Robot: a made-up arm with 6 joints.
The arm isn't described. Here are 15 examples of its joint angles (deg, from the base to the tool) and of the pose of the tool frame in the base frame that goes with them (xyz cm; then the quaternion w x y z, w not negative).
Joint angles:
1: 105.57 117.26 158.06 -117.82 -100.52 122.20
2: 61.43 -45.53 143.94 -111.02 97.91 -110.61
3: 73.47 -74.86 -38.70 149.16 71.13 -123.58
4: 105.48 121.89 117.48 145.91 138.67 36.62
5: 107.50 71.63 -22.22 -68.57 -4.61 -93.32
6: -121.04 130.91 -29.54 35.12 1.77 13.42
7: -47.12 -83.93 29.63 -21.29 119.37 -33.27
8: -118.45 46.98 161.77 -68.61 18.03 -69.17
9: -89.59 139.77 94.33 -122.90 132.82 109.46
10: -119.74 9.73 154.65 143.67 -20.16 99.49
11: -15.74 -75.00 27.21 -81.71 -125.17 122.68
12: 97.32 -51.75 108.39 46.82 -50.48 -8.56
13: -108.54 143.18 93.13 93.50 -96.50 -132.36
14: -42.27 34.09 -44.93 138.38 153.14 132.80
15: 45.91 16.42 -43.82 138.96 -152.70 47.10
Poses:
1: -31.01 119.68 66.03 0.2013 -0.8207 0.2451 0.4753
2: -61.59 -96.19 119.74 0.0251 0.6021 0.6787 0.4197
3: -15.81 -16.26 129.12 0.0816 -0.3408 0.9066 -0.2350
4: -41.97 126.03 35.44 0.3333 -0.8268 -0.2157 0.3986
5: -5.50 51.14 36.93 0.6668 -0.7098 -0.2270 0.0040
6: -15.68 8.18 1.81 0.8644 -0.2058 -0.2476 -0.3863
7: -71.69 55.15 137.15 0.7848 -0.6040 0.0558 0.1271
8: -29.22 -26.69 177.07 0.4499 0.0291 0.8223 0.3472
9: 1.26 -83.91 -40.11 0.4376 -0.4109 0.7821 0.1671
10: 23.04 34.90 164.58 0.4520 0.0308 0.8915 -0.0019
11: -68.91 7.20 148.52 0.6751 -0.2034 0.5058 -0.4971
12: 21.41 -109.10 119.83 0.1158 -0.0765 -0.5207 -0.8424
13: -29.89 -88.70 -22.98 0.1102 0.7162 -0.6886 -0.0275
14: 45.47 -29.35 61.51 0.8098 0.2513 0.5024 0.1696
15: 28.11 46.59 79.99 0.2373 0.5037 -0.3615 -0.7479
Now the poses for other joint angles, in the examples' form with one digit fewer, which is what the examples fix.
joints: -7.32 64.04 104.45 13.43 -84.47 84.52
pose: 96.8 -25.5 145.4 0.033 -0.357 -0.661 0.659
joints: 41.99 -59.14 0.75 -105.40 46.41 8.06
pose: -17.6 -8.3 148.2 0.399 0.058 -0.314 -0.860
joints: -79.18 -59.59 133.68 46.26 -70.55 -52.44
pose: -33.4 115.7 75.5 0.871 0.134 0.269 0.389
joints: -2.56 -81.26 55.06 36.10 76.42 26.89
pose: -117.9 -8.3 119.1 0.886 0.013 -0.372 0.277
